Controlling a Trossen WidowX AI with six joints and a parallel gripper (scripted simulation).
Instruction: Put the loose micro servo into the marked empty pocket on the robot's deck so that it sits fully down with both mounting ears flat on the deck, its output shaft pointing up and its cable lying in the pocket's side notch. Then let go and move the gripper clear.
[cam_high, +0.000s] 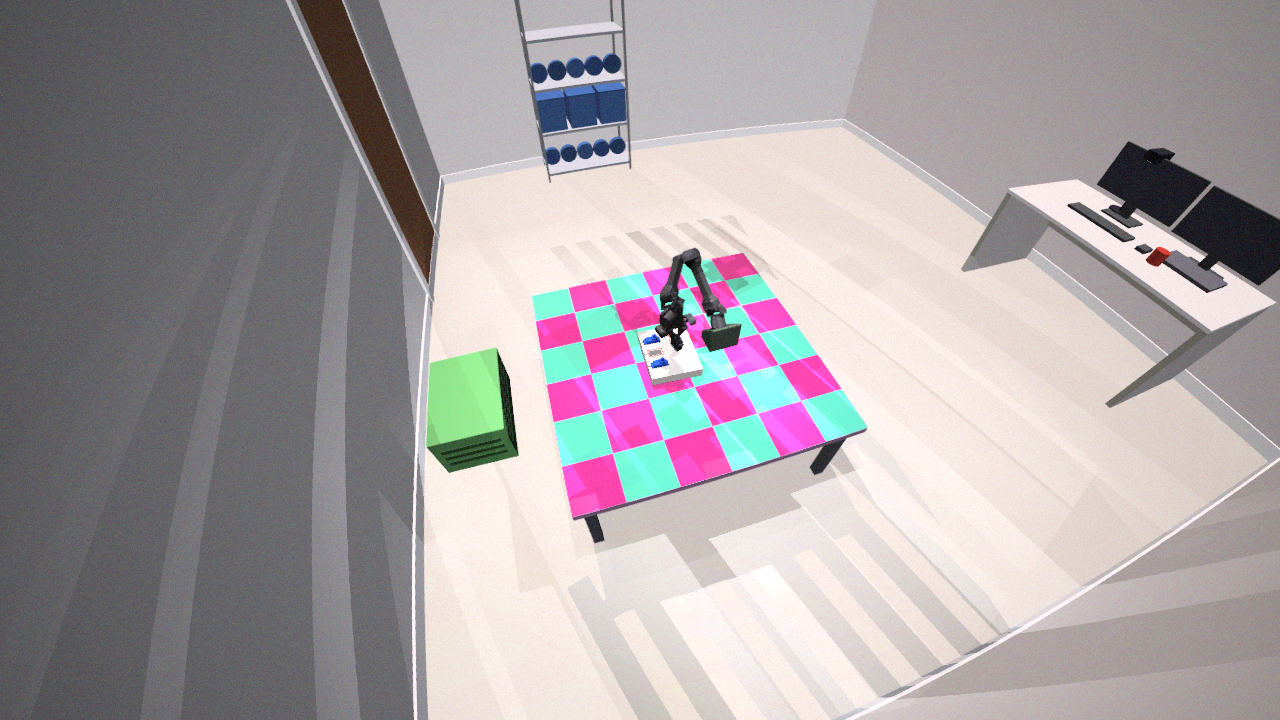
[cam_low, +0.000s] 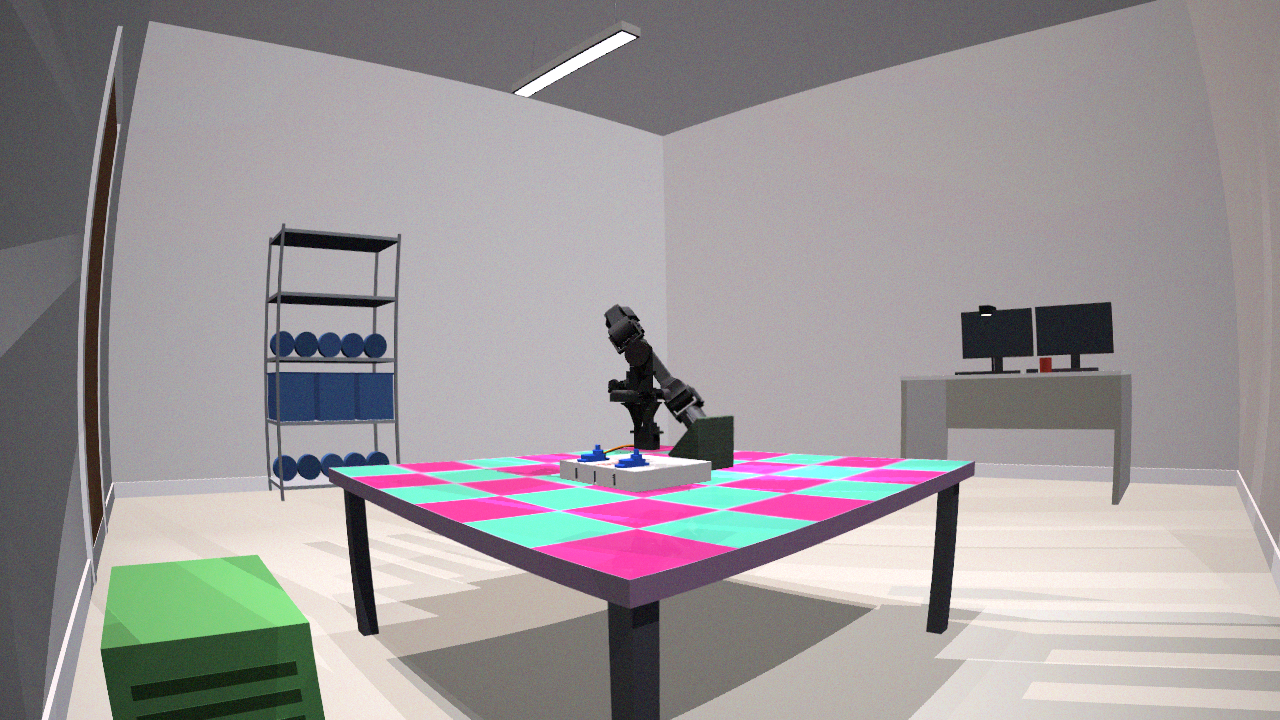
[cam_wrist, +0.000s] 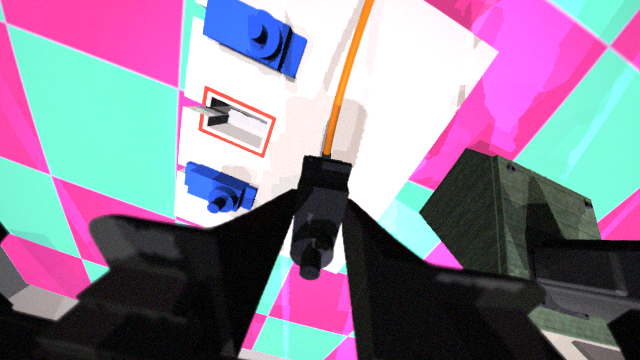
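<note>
The white deck lies 10 mm behind my gripper tip and 100 mm below it.
</note>
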